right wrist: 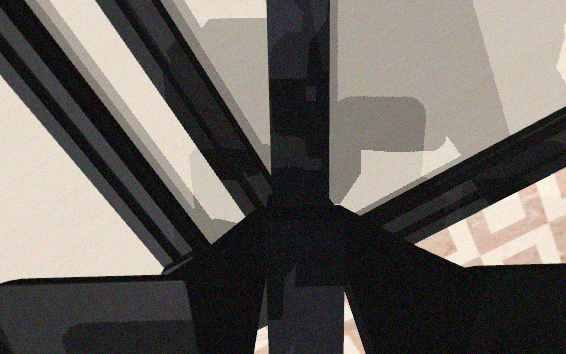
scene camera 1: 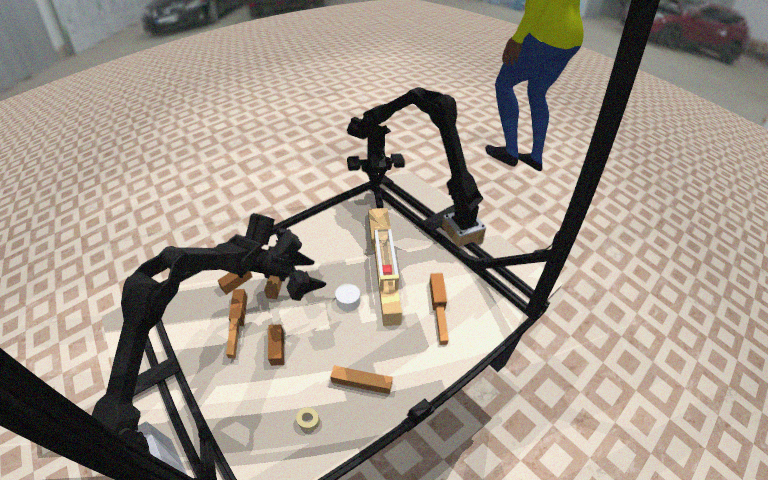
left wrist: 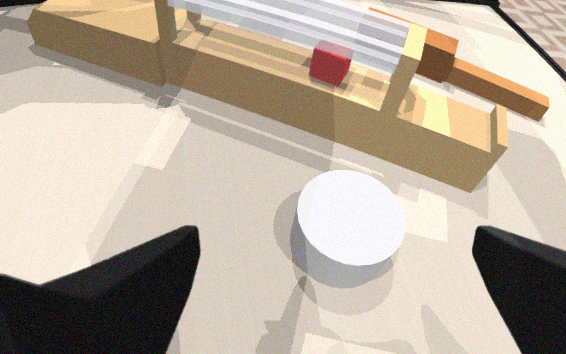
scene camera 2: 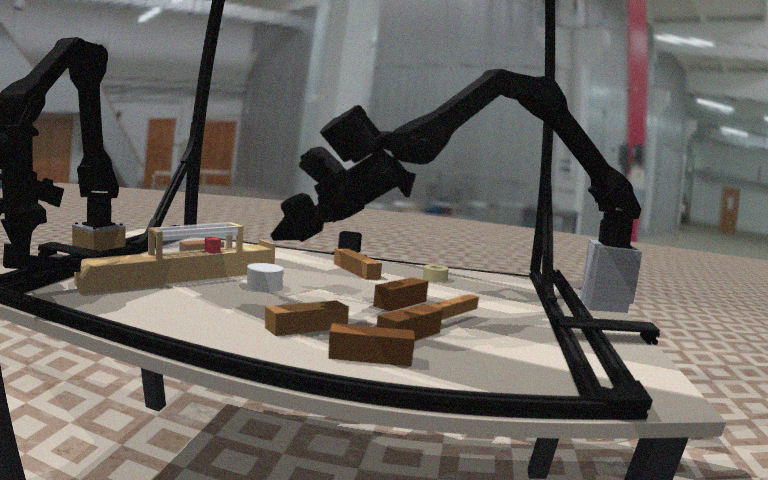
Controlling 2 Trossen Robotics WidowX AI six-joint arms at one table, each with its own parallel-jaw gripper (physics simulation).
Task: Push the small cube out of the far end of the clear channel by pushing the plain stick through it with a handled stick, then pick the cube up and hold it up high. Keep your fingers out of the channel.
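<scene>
The small red cube [scene camera 1: 387,269] [scene camera 2: 213,245] [left wrist: 329,64] sits inside the clear channel [scene camera 1: 377,252] [scene camera 2: 192,230] [left wrist: 281,24], near the channel's near end in scene camera 1. The channel stands on a long wooden base [scene camera 1: 392,307] [scene camera 2: 201,267] [left wrist: 264,105]. A plain stick [scene camera 1: 385,240] [scene camera 2: 192,245] lies in the channel behind the cube. A handled stick [scene camera 1: 439,305] [left wrist: 436,56] lies right of the base. My left gripper [scene camera 1: 317,272] [scene camera 2: 287,229] is open and empty, hovering left of the white cylinder [scene camera 1: 348,294] [scene camera 2: 265,276] [left wrist: 352,218]. My right gripper [scene camera 1: 376,188] [right wrist: 298,216] points down at the table's far corner, shut on a dark bar [right wrist: 299,88].
A second handled stick [scene camera 1: 235,319] [scene camera 2: 430,314], several brown blocks [scene camera 1: 275,344] [scene camera 1: 361,379] [scene camera 1: 234,281] and a pale ring [scene camera 1: 307,419] [scene camera 2: 435,272] lie on the table. Black frame rails edge it. A person [scene camera 1: 539,71] stands beyond the right side.
</scene>
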